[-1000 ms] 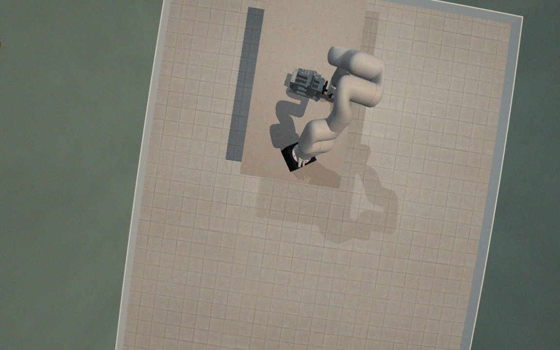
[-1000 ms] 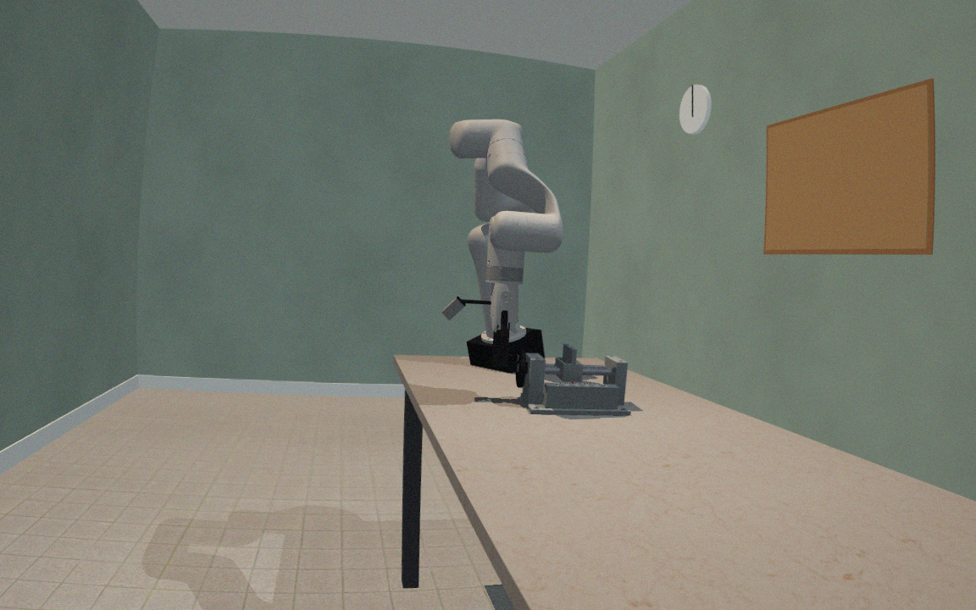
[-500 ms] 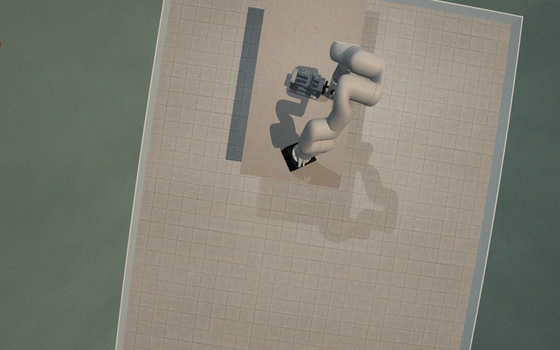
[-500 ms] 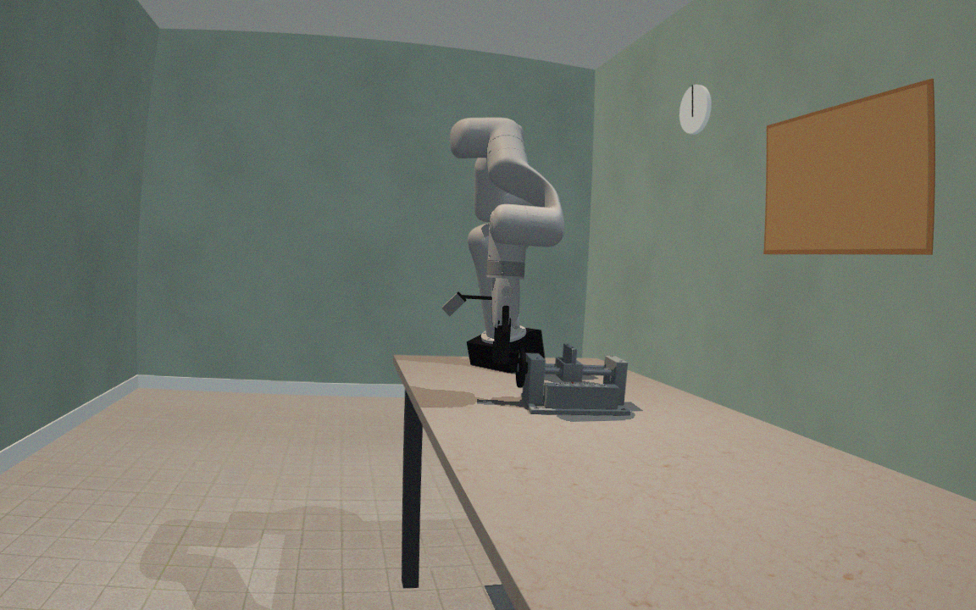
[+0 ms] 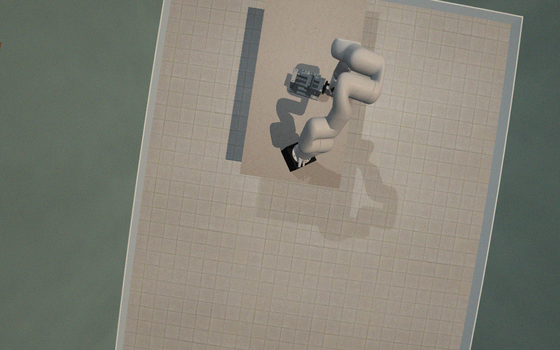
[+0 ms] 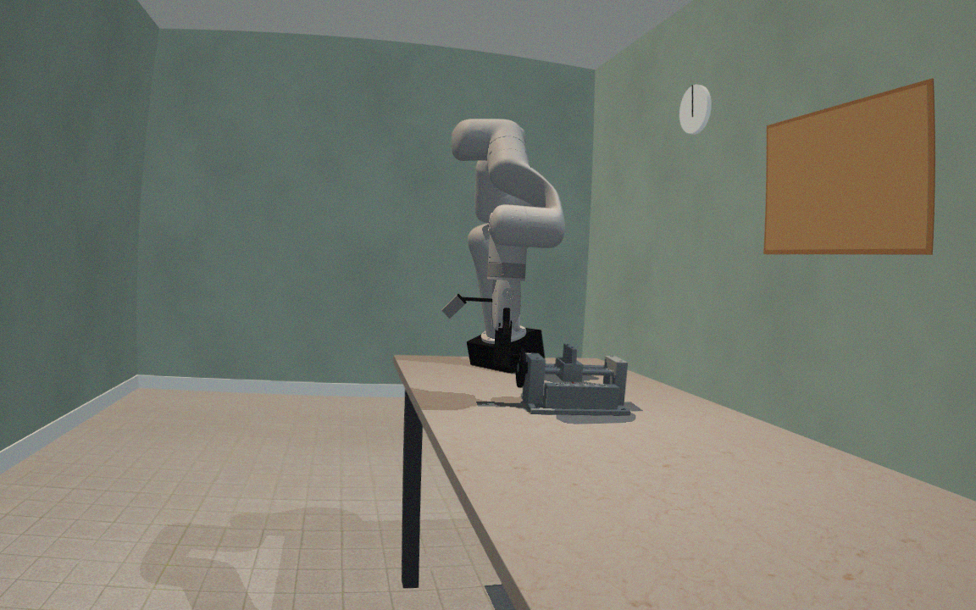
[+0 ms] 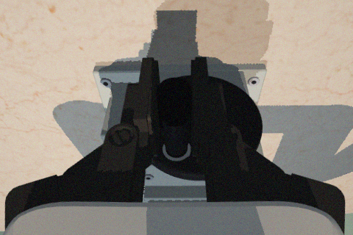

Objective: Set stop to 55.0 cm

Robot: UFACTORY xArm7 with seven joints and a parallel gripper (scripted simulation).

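The stop block is 140 mm to the left of my hand, 20 mm ahead of it and 10 mm below it. From my hand the other things lie so: crank handle (10 mm to the left); then black handwheel (20 mm to the left, 10 mm below).
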